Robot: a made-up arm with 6 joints. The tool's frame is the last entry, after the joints.
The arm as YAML. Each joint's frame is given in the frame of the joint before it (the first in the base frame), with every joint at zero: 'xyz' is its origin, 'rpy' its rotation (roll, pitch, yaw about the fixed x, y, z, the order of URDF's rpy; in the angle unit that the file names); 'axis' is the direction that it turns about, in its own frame. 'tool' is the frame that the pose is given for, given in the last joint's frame.
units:
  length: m
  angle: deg
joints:
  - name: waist
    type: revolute
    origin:
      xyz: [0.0, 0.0, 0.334]
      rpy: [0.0, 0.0, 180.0]
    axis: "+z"
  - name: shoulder
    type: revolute
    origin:
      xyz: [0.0, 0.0, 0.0]
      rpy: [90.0, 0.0, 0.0]
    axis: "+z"
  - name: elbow
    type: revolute
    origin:
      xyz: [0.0, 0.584, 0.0]
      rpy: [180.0, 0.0, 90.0]
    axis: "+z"
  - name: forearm
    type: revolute
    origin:
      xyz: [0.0, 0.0, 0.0]
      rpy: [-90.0, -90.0, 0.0]
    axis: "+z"
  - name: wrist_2
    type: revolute
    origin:
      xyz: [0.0, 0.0, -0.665]
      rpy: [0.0, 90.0, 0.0]
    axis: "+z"
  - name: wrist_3
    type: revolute
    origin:
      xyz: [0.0, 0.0, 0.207]
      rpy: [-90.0, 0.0, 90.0]
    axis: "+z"
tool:
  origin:
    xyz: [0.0, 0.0, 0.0]
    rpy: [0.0, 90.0, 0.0]
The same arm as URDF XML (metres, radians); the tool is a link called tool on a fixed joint. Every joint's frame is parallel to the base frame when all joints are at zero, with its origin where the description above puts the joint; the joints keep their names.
<robot name="arm">
  <link name="base_link"/>
  <link name="link1"/>
  <link name="link2"/>
  <link name="link3"/>
  <link name="link4"/>
  <link name="link5"/>
  <link name="link6"/>
  <link name="tool"/>
  <joint name="waist" type="continuous">
    <parent link="base_link"/>
    <child link="link1"/>
    <origin xyz="0 0 0.334" rpy="0 0 0"/>
    <axis xyz="0 0 1"/>
  </joint>
  <joint name="shoulder" type="continuous">
    <parent link="link1"/>
    <child link="link2"/>
    <origin xyz="0 0 0" rpy="0 0 0"/>
    <axis xyz="0 1 0"/>
  </joint>
  <joint name="elbow" type="continuous">
    <parent link="link2"/>
    <child link="link3"/>
    <origin xyz="0 0 0.584" rpy="0 0 0"/>
    <axis xyz="0 -1 0"/>
  </joint>
  <joint name="forearm" type="continuous">
    <parent link="link3"/>
    <child link="link4"/>
    <origin xyz="0 0 0" rpy="0 0 0"/>
    <axis xyz="-1 0 0"/>
  </joint>
  <joint name="wrist_2" type="continuous">
    <parent link="link4"/>
    <child link="link5"/>
    <origin xyz="0.665 0 0" rpy="0 0 0"/>
    <axis xyz="0 -1 0"/>
  </joint>
  <joint name="wrist_3" type="continuous">
    <parent link="link5"/>
    <child link="link6"/>
    <origin xyz="0 -0.207 0" rpy="0 0 0"/>
    <axis xyz="-1 0 0"/>
  </joint>
  <joint name="tool_fixed" type="fixed">
    <parent link="link6"/>
    <child link="tool"/>
    <origin xyz="0 0 0" rpy="0 0 0"/>
  </joint>
</robot>

